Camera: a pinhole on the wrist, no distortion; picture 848 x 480 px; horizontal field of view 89.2 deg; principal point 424.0 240.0 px. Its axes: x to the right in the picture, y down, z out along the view. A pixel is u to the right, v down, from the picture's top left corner.
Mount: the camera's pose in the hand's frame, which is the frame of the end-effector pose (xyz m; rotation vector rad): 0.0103 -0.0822 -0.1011 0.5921 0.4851 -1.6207
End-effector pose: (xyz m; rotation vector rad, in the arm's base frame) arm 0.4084 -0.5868 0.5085 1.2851 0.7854 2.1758
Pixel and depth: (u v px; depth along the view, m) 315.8 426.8 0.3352
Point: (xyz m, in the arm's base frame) 0.5743 -0.2783 0.5029
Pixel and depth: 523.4 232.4 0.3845
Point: 0.6001 -0.3051 0.2699
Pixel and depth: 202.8 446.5 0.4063
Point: 0.6660 -0.2454 0.6193
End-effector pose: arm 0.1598 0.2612 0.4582 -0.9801 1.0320 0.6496
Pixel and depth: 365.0 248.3 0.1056
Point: 0.2700 0.1924 0.5022
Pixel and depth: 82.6 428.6 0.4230
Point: 0.4996 0.6124 0.4096
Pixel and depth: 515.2 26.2 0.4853
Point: 0.4852 0.2555 0.9107
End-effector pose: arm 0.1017 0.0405 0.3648 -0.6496 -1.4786 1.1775
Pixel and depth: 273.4 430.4 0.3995
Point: -0.1769 -0.0062 0.6748
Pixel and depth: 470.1 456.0 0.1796
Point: 0.0966 0.0223 0.6002
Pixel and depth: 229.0 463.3 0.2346
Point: -0.0403 0.0363 0.5706
